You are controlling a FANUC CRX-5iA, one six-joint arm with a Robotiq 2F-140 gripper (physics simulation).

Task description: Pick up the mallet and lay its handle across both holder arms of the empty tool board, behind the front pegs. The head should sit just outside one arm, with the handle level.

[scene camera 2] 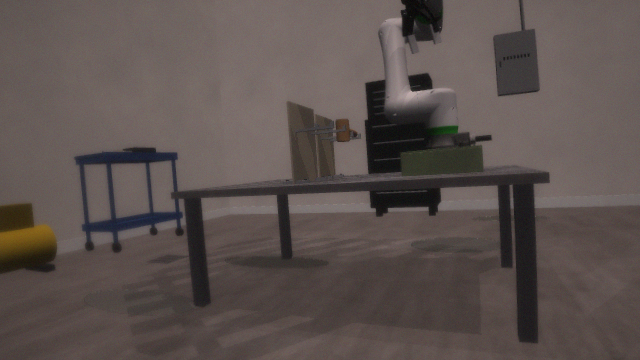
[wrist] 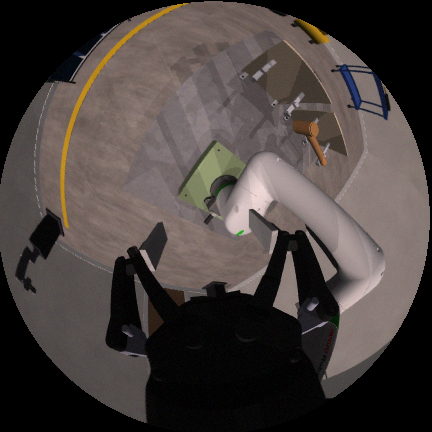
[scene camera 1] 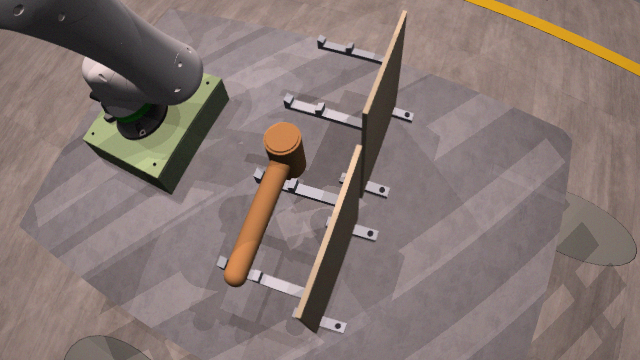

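Seen in the pictures: gripper, fingertip midpoint: (scene camera 2: 426,48) (wrist: 206,224); arm's base, origin of the base link: (scene camera 2: 443,149) (wrist: 225,189) (scene camera 1: 142,114).
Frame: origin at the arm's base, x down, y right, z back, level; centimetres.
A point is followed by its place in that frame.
Note:
The orange-brown mallet (scene camera 1: 257,220) {x -14.3, y 14.7, z -46.2 cm} (scene camera 2: 342,130) (wrist: 316,150) {x -13.5, y 13.9, z -43.9 cm} lies with its handle across both holder arms of one tool board (scene camera 1: 335,245) {x -12.8, y 13.1, z -58.7 cm} (wrist: 332,131) {x -16.5, y 11.7, z -57.8 cm}. The handle passes between the front pegs and the second pegs on both arms. The head is just outside one arm, on the side of the other board. The other tool board (scene camera 1: 382,105) {x -11.6, y -14.9, z -55.9 cm} (scene camera 2: 301,142) {x -7.2, y -21.1, z -54.7 cm} (wrist: 300,75) {x -17.1, y -17.2, z -54.9 cm} has no tool on its two arms. My gripper (scene camera 2: 425,42) {x -36.9, y -19.1, z -1.9 cm} (wrist: 206,224) {x -36.9, y -19.1, z -1.9 cm} is open and empty, high above the green base and well away from the mallet. It does not show in scene camera 1.
My arm stands on a green base block (scene camera 1: 195,120) {x 1.4, y -4.2, z -14.9 cm} (scene camera 2: 442,161) {x 4.8, y -16.8, z 0.6 cm} (wrist: 215,160) {x 0.2, y -12.2, z -8.0 cm} beside the boards on the grey table (scene camera 1: 475,200) {x 9.5, y -14.3, z -81.2 cm} (scene camera 2: 350,186) {x 10.7, y -45.1, z -26.0 cm}. A blue cart (scene camera 2: 125,157) (wrist: 351,87), a black drawer cabinet (scene camera 2: 400,182) and a grey wall box (scene camera 2: 517,65) stand off the table.

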